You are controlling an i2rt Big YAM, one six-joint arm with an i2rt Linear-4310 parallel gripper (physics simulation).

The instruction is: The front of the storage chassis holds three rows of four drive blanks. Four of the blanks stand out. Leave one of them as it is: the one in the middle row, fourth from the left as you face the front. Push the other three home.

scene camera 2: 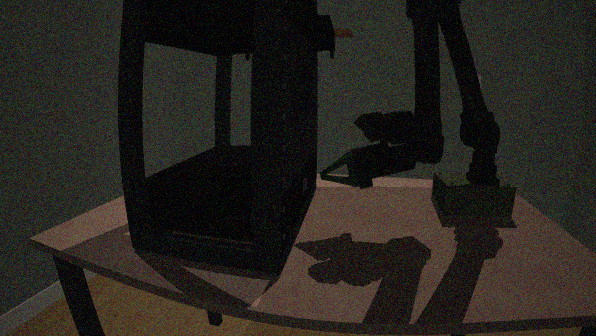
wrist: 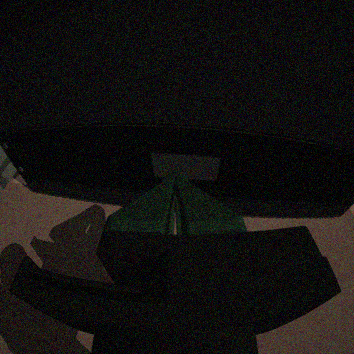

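Where they show: gripper, between the fingertips: (scene camera 2: 320, 175) (wrist: 174, 177); arm's base, origin of its link: (scene camera 2: 481, 181).
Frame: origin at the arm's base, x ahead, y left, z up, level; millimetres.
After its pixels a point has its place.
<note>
The tall dark rack (scene camera 2: 285, 125) @[x 408, y 433, z 155 mm] (wrist: 90, 160) @[x 430, y 312, z 13 mm] stands on the table, its front towards the arm. The storage chassis and its rows of drive blanks cannot be made out in the darkness. A dark block (scene camera 2: 326, 35) @[x 404, y 210, z 333 mm] juts from the rack's front high up, with a small orange piece (scene camera 2: 344, 33) sticking out of it. A dim grey rectangle (wrist: 187, 165) @[x 446, y 216, z 15 mm] shows low on the rack's front in the wrist view. My gripper (scene camera 2: 323, 176) @[x 414, y 218, z 33 mm] (wrist: 174, 177) @[x 414, y 218, z 33 mm] is shut and empty. Its green tips are close to the lower front, overlapping the rectangle's lower edge in the wrist view; contact cannot be told.
The arm's base block (scene camera 2: 472, 205) @[x 39, y 84, z -46 mm] stands on the table (scene camera 2: 540, 270) @[x -66, y 378, z -75 mm] at the right. The arm's shadow (scene camera 2: 360, 257) @[x 297, y 357, z -75 mm] lies across the tabletop in front of the rack. A pale bluish thing (wrist: 6, 167) shows at the left edge of the wrist view.
</note>
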